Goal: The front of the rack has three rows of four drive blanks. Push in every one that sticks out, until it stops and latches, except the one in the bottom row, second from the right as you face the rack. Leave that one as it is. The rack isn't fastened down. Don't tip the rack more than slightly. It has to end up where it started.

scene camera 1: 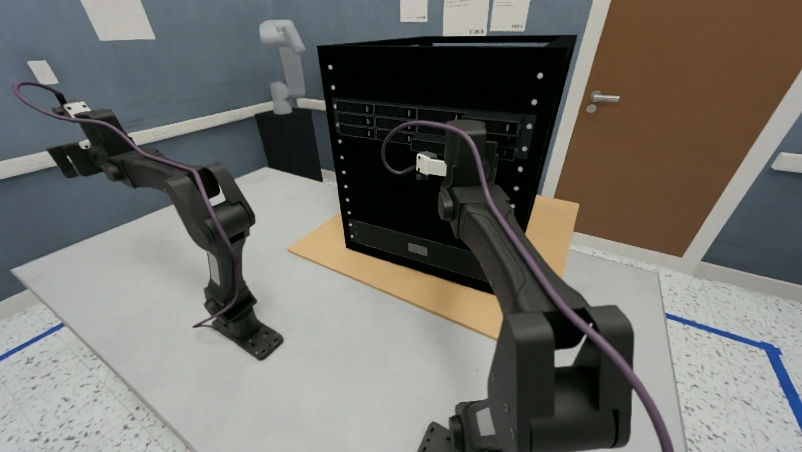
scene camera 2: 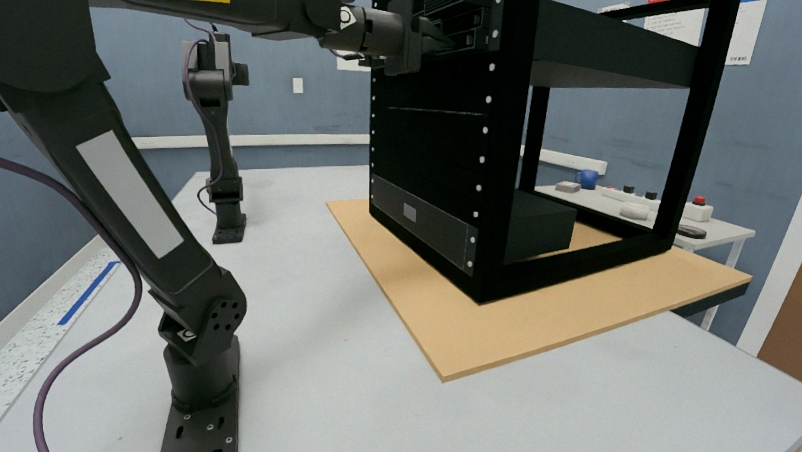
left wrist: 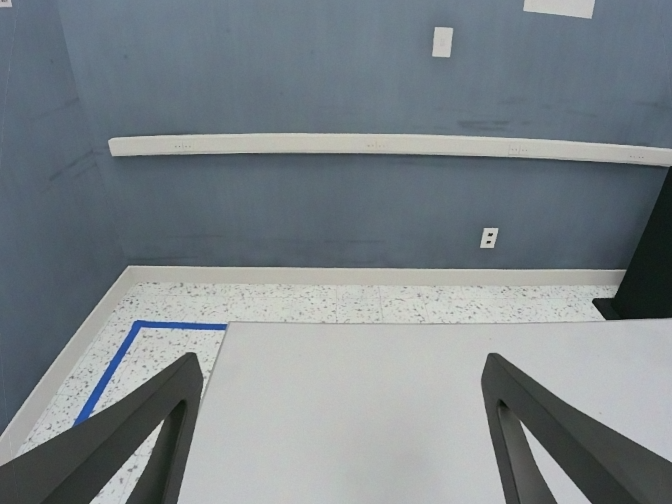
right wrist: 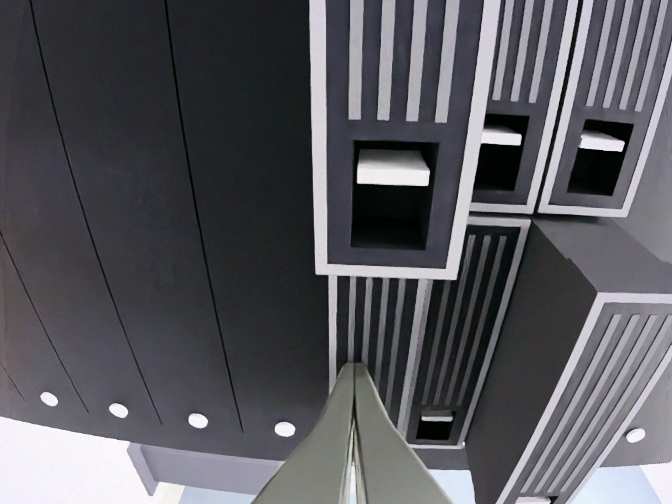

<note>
In view: my left gripper [scene camera 1: 84, 149], my right gripper [scene camera 2: 453, 46], a black rack [scene camera 2: 444, 182], a drive blank [right wrist: 576, 356], a drive blank [right wrist: 376, 321], a drive blank [right wrist: 425, 79], a drive blank [right wrist: 461, 320], a drive blank [right wrist: 530, 57] and a drive blank [right wrist: 611, 74].
The black rack also shows in scene camera 1 [scene camera 1: 392, 217] and in the right wrist view [right wrist: 165, 290]. My left gripper shows as well in the left wrist view [left wrist: 341, 368]. My right gripper also shows in scene camera 1 [scene camera 1: 487, 153]. The left wrist view does not show the black rack: it is out of frame.
</note>
